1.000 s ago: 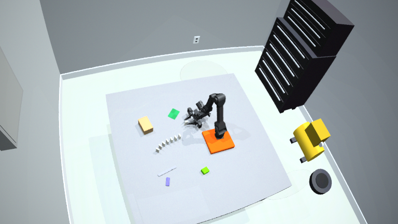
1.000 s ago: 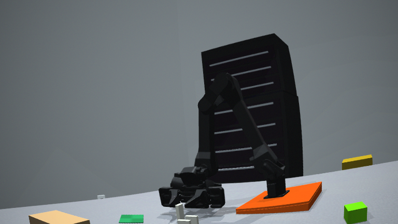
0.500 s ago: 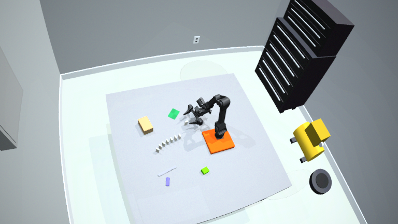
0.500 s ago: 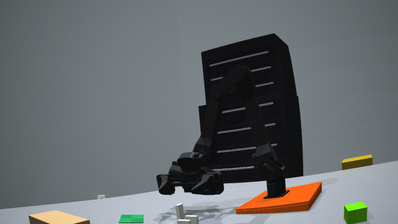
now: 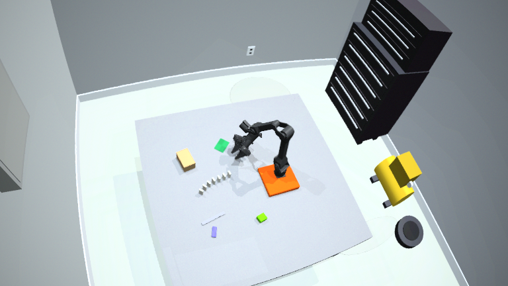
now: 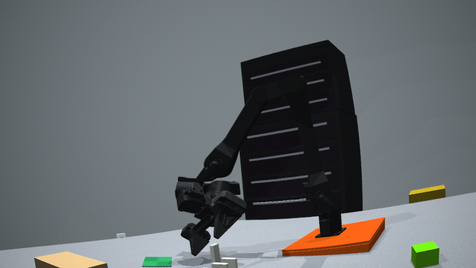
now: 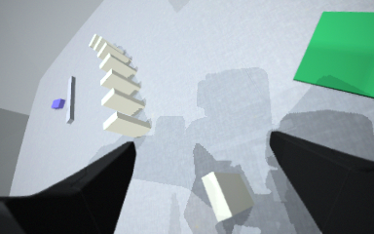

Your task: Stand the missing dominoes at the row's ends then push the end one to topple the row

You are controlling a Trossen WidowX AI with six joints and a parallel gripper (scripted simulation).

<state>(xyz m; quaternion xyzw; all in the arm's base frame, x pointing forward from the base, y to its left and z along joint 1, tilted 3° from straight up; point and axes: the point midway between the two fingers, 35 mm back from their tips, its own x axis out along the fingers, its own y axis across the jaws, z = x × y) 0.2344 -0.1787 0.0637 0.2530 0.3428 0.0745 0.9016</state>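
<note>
Right now my gripper tip is 120 mm to the left of the green tile, 50 mm above it and 40 mm short of it. Round my gripper tip: tan block (300 mm ahead, 40 mm to the right, 20 mm below); then green cube (440 mm to the left, 50 mm behind, 40 mm below); then thin strip (370 mm to the left, 230 mm ahead, 50 mm below).
</note>
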